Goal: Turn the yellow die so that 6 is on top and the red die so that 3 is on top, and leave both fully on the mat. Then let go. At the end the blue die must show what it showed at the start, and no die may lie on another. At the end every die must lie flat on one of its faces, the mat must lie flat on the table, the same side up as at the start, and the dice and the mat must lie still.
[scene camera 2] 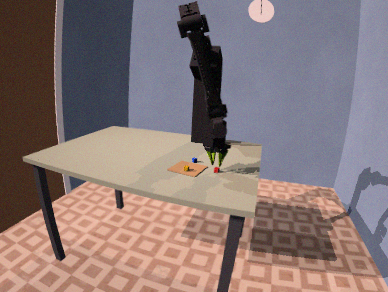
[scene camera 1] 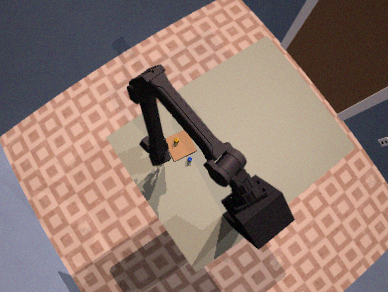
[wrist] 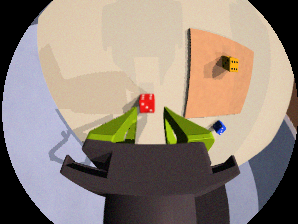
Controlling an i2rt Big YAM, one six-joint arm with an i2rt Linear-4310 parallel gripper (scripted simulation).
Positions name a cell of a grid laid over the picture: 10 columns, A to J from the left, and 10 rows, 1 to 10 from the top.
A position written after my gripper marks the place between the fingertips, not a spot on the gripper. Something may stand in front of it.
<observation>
In view: my gripper (wrist: F5) and an orange mat (wrist: H5).
</observation>
